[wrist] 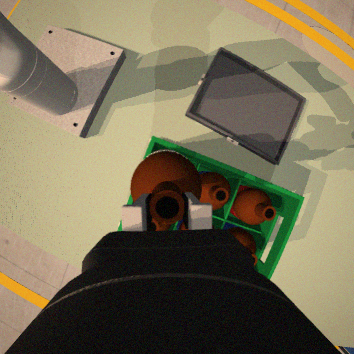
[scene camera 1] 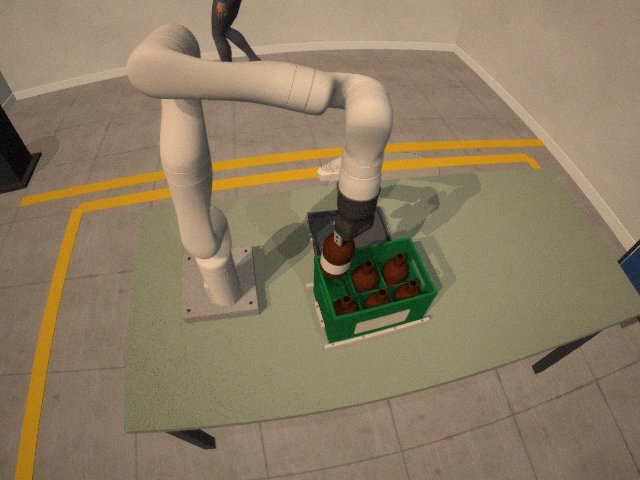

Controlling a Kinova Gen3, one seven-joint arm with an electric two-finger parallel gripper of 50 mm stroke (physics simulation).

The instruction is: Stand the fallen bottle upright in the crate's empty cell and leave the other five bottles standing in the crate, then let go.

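Where they show: gripper, fingertip midpoint: [wrist: 166, 205] [scene camera 1: 343, 239]; arm's base, link origin: [wrist: 59, 95] [scene camera 1: 226, 292].
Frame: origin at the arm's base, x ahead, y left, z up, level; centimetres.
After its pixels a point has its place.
Note:
My gripper [scene camera 1: 338, 237] {x 30.4, y -8.3, z 27.9 cm} [wrist: 166, 205] {x 30.4, y -8.3, z 27.9 cm} is shut on the neck of a brown bottle [scene camera 1: 338, 252] {x 28.8, y -10.1, z 25.8 cm} [wrist: 162, 175] {x 29.1, y -6.2, z 27.0 cm} with a white label band. The bottle is about upright over the crate's back left cell in the scene view, its lower end hidden behind the crate's rim and its label above the rim. The green crate [scene camera 1: 333, 330] {x 26.4, y -20.2, z 7.1 cm} [wrist: 286, 239] {x 52.7, y -8.4, z 13.8 cm} stands on the table. Five other brown bottles stand in its other cells, among them the back middle one [scene camera 1: 364, 277] {x 37.8, y -7.6, z 8.7 cm} [wrist: 212, 189] {x 37.6, y -5.6, z 11.1 cm} and the back right one [scene camera 1: 395, 270] {x 46.9, y -7.2, z 8.6 cm} [wrist: 249, 206] {x 46.0, y -5.8, z 8.7 cm}. The gripper hides part of the crate in the wrist view.
A dark grey tray [scene camera 1: 381, 227] {x 52.8, y 17.3, z -3.2 cm} [wrist: 250, 107] {x 42.1, y 16.4, z -3.2 cm} lies behind the crate. Pale strips [scene camera 1: 379, 333] {x 39.8, y -20.6, z -0.8 cm} run along the crate's front and left side on the green table [scene camera 1: 248, 372] {x 3.0, y -23.7, z -3.7 cm}. The robot's base plate [scene camera 1: 195, 291] {x -9.4, y 2.0, z 0.0 cm} [wrist: 102, 75] {x 7.7, y 7.9, z 0.0 cm} is to the left. A person [scene camera 1: 221, 36] stands far behind.

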